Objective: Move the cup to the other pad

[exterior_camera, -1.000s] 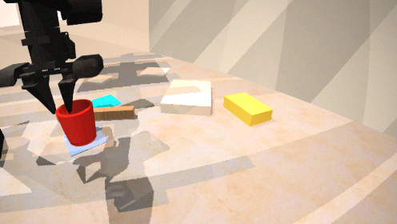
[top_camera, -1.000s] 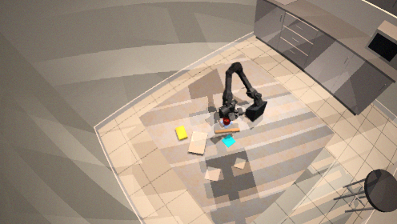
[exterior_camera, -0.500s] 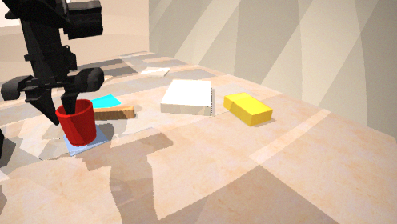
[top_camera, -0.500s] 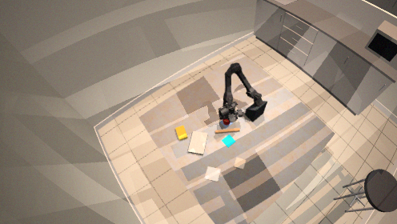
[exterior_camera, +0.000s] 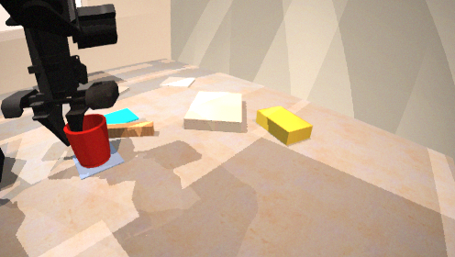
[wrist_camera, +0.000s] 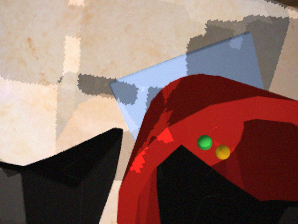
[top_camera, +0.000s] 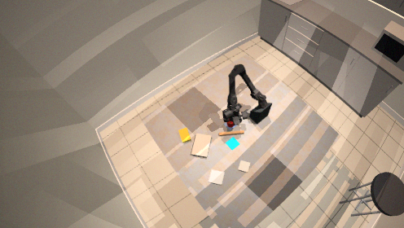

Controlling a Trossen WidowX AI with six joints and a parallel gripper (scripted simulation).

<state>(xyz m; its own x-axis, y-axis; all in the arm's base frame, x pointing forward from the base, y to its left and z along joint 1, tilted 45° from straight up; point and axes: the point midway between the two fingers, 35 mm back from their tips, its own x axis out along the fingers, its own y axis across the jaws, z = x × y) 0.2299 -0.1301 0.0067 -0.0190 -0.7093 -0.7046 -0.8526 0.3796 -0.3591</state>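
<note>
Now: the light blue pad 30 mm ahead of my gripper tip, 20 mm to the right of it and 40 mm below it. From my gripper tip the other things lie so: red cup 30 mm ahead, 20 mm to the right; then wooden bar 80 mm ahead, 50 mm to the left, 30 mm below; then cyan pad 130 mm ahead, 120 mm to the left, 40 mm below.
</note>
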